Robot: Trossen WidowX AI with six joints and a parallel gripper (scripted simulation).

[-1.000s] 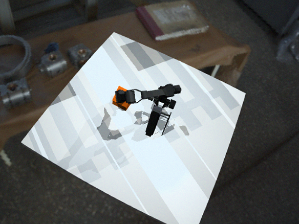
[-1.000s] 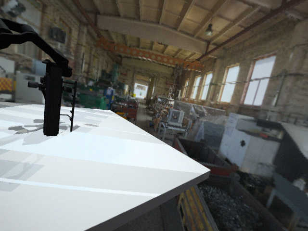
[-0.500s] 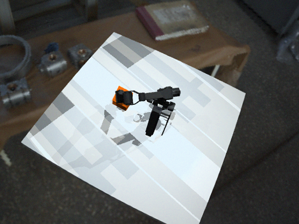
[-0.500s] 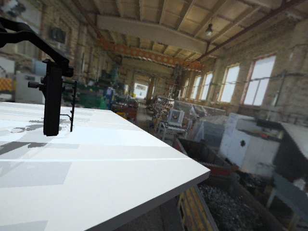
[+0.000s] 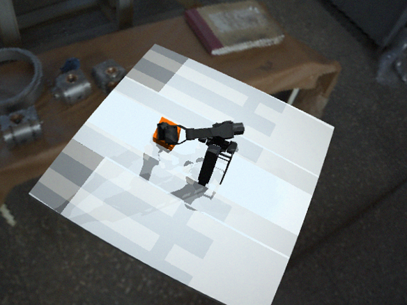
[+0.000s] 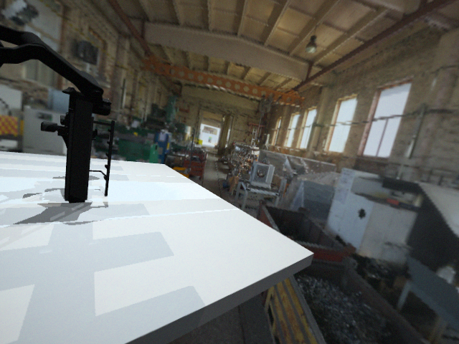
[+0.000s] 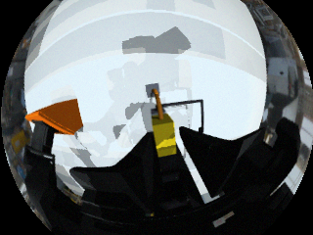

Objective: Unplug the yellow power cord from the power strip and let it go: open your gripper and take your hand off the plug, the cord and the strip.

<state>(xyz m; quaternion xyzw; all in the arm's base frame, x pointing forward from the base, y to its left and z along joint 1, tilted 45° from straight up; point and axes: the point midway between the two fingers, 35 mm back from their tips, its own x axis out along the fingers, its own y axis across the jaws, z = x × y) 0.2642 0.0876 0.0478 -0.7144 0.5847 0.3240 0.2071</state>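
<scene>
Now: the yellow plug 10 mm ahead of my gripper tip, 30 mm to the right of it and 10 mm below it.
</scene>
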